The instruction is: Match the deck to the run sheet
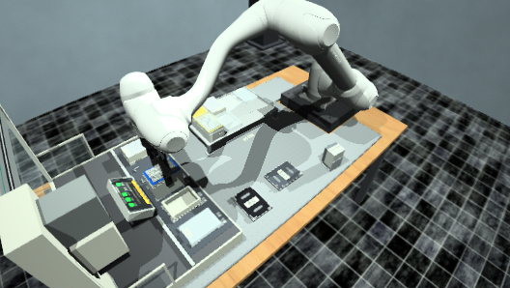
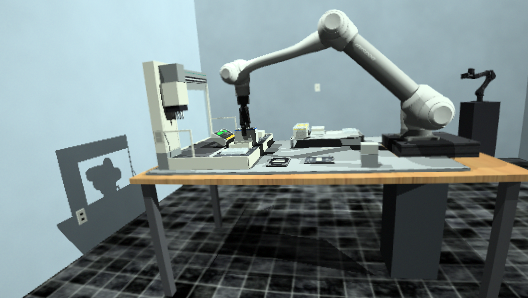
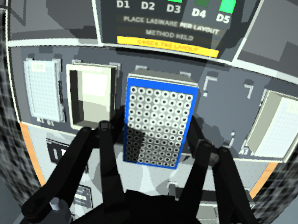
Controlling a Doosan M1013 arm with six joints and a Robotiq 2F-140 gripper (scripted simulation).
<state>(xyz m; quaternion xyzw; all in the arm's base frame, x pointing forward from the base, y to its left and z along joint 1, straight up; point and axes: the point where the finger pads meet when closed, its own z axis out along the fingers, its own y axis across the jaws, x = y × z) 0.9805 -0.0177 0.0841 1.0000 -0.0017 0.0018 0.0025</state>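
The blue-rimmed tip rack lies 10 mm behind my hand, 10 mm to the right of it and 10 mm below it. Also, from my hand: clear cover (330 mm behind, 150 mm to the right, 20 mm below); then one-well reservoir (120 mm to the left, 70 mm below); then white deep-well block (250 mm to the right, 60 mm below).
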